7 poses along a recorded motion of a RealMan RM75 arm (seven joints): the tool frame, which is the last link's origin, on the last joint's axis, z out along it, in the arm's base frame.
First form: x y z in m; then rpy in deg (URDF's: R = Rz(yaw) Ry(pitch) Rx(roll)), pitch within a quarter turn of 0, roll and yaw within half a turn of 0.
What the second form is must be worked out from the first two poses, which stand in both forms.
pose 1, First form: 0.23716 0.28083 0.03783 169.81 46.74 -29.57
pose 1, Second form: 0.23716 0.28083 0.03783 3.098 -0.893 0.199 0.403
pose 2, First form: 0.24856 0.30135 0.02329 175.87 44.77 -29.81
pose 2, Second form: 0.24856 0.30135 0.02329 3.010 -0.898 0.225 0.377
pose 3, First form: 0.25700 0.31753 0.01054 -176.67 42.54 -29.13
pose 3, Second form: 0.25700 0.31753 0.01054 2.906 -0.905 0.246 0.347
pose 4, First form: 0.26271 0.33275 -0.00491 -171.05 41.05 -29.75
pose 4, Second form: 0.26271 0.33275 -0.00491 2.819 -0.907 0.270 0.323
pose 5, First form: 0.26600 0.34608 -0.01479 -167.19 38.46 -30.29
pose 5, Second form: 0.26600 0.34608 -0.01479 2.765 -0.912 0.286 0.294
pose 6, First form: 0.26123 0.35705 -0.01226 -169.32 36.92 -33.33
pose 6, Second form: 0.26123 0.35705 -0.01226 2.790 -0.910 0.304 0.281
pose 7, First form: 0.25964 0.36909 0.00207 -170.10 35.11 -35.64
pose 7, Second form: 0.25964 0.36909 0.00207 2.799 -0.910 0.320 0.265
